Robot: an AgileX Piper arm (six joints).
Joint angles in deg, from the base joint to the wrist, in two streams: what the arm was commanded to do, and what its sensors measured. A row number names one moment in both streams.
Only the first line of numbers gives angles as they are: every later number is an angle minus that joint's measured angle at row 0.
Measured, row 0:
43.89 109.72 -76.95 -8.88 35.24 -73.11
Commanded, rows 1 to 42:
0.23 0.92 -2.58 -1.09 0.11 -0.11
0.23 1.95 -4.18 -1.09 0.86 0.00
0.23 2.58 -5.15 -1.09 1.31 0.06
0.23 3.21 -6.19 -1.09 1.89 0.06
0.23 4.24 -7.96 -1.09 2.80 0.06
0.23 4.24 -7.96 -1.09 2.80 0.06
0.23 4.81 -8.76 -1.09 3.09 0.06
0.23 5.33 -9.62 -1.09 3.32 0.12
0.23 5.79 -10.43 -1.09 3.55 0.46
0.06 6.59 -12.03 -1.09 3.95 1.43
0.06 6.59 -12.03 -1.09 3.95 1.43
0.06 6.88 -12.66 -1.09 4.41 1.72
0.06 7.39 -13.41 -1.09 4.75 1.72
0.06 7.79 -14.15 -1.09 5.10 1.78
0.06 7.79 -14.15 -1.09 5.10 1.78
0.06 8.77 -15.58 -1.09 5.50 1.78
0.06 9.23 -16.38 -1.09 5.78 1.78
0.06 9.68 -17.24 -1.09 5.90 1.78
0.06 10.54 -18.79 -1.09 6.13 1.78
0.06 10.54 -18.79 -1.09 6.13 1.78
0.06 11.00 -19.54 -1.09 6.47 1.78
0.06 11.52 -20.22 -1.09 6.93 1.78
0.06 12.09 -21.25 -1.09 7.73 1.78
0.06 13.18 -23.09 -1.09 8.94 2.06
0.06 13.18 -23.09 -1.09 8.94 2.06
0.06 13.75 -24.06 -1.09 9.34 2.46
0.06 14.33 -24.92 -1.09 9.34 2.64
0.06 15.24 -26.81 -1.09 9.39 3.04
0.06 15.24 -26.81 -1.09 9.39 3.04
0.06 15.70 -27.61 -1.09 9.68 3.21
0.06 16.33 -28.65 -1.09 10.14 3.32
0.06 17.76 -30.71 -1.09 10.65 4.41
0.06 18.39 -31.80 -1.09 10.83 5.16
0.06 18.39 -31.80 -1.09 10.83 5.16
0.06 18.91 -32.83 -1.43 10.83 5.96
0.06 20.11 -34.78 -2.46 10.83 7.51
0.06 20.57 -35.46 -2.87 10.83 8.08
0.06 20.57 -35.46 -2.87 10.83 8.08
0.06 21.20 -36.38 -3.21 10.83 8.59
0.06 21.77 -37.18 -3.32 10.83 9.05
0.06 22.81 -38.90 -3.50 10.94 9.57
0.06 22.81 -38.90 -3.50 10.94 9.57
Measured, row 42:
0.00 22.00 -36.55 -2.52 11.57 8.14
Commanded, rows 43 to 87:
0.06 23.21 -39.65 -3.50 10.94 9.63
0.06 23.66 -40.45 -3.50 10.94 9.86
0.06 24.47 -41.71 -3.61 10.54 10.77
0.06 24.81 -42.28 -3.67 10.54 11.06
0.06 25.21 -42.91 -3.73 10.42 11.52
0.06 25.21 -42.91 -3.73 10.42 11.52
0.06 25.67 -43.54 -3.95 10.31 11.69
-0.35 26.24 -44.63 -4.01 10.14 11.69
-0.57 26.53 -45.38 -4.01 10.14 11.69
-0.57 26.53 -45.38 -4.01 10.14 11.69
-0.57 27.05 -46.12 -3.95 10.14 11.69
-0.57 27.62 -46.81 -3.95 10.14 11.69
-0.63 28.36 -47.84 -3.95 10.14 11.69
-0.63 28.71 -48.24 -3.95 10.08 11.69
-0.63 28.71 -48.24 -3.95 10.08 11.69
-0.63 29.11 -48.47 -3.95 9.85 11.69
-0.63 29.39 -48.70 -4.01 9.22 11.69
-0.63 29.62 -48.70 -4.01 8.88 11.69
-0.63 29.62 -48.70 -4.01 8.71 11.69
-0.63 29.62 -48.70 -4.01 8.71 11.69
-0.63 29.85 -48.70 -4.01 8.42 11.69
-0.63 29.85 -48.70 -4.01 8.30 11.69
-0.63 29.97 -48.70 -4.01 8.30 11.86
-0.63 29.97 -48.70 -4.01 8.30 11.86
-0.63 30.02 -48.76 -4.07 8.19 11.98
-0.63 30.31 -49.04 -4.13 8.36 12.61
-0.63 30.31 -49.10 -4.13 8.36 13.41
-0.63 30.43 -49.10 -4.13 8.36 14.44
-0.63 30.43 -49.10 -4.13 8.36 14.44
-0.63 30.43 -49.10 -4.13 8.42 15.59
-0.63 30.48 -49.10 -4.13 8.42 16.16
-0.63 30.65 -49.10 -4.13 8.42 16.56
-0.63 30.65 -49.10 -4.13 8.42 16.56
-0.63 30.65 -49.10 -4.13 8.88 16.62
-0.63 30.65 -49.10 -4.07 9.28 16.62
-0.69 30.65 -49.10 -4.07 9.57 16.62
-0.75 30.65 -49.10 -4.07 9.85 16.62
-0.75 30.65 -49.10 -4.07 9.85 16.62
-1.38 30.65 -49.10 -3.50 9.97 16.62
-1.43 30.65 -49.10 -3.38 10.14 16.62
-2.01 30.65 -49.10 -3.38 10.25 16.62
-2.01 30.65 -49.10 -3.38 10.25 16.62
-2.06 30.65 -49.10 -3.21 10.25 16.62
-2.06 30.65 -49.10 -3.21 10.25 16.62
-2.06 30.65 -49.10 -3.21 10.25 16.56
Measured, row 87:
-1.78 31.11 -48.53 -2.87 11.51 16.39
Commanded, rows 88 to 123:
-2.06 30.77 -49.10 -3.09 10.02 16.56
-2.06 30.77 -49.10 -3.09 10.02 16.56
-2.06 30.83 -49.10 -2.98 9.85 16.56
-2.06 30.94 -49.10 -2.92 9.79 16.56
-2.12 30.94 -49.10 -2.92 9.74 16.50
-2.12 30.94 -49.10 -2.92 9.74 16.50
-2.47 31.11 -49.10 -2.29 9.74 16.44
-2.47 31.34 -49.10 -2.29 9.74 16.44
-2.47 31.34 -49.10 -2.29 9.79 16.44
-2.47 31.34 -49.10 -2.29 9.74 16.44
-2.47 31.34 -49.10 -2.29 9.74 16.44
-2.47 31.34 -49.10 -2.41 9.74 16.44
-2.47 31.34 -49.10 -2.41 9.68 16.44
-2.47 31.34 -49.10 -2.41 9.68 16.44
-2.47 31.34 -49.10 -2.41 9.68 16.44
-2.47 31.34 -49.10 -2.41 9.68 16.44
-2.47 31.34 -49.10 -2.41 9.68 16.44
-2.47 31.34 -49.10 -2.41 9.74 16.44
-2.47 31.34 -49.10 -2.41 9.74 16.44
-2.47 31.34 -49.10 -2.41 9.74 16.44
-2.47 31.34 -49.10 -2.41 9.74 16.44
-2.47 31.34 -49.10 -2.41 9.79 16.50
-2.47 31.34 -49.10 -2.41 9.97 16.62
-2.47 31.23 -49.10 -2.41 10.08 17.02
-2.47 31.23 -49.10 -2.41 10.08 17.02
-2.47 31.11 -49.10 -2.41 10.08 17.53
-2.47 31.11 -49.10 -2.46 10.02 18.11
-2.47 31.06 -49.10 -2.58 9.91 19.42
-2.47 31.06 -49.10 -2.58 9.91 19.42
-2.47 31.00 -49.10 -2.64 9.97 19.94
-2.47 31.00 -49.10 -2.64 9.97 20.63
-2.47 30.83 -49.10 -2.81 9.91 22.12
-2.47 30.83 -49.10 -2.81 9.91 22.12
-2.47 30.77 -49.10 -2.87 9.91 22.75
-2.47 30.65 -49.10 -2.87 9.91 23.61
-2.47 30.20 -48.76 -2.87 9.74 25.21
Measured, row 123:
-2.24 31.57 -48.70 -2.75 10.02 22.63
